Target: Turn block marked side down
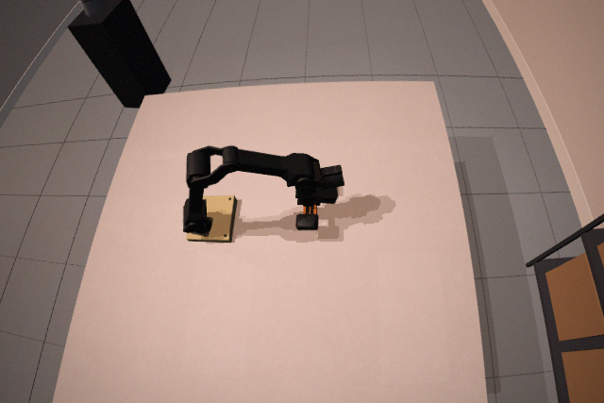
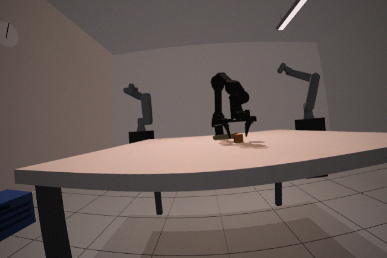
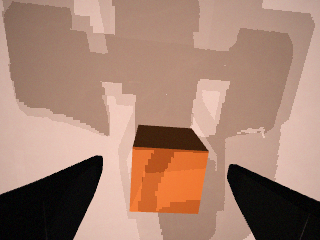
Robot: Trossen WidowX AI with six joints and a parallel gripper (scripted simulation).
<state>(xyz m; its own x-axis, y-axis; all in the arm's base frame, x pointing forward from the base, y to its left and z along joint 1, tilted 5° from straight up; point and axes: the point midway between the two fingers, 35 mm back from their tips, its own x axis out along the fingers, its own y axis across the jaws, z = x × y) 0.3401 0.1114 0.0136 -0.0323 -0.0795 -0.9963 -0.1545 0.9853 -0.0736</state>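
My gripper tip is 1 cm past the orange block.
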